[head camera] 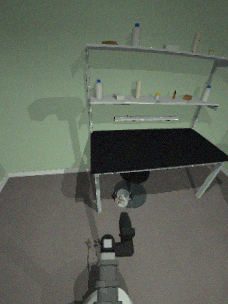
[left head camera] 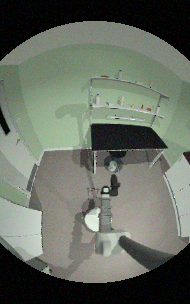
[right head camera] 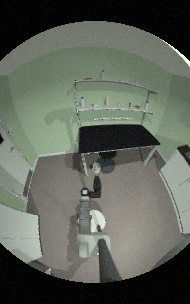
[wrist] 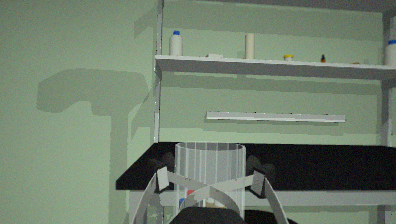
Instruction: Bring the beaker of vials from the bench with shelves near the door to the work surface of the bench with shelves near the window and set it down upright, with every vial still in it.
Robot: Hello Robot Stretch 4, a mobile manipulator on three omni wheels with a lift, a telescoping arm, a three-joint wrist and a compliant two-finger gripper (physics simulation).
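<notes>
A clear beaker is upright between the fingertips of my gripper, which is shut on it. Red and blue vial caps show low inside the beaker in the wrist view; the full set of vials is partly hidden by the fingers. The gripper is held short of the front edge of a bench with a black work surface and shelves above. The beaker is apart from that surface. Whether this bench is by the window or the door cannot be told.
Bottles, including a blue-capped one, and small items stand on the lower shelf. A dark stool is under the bench by its front-left leg. White cabinets stand at both sides.
</notes>
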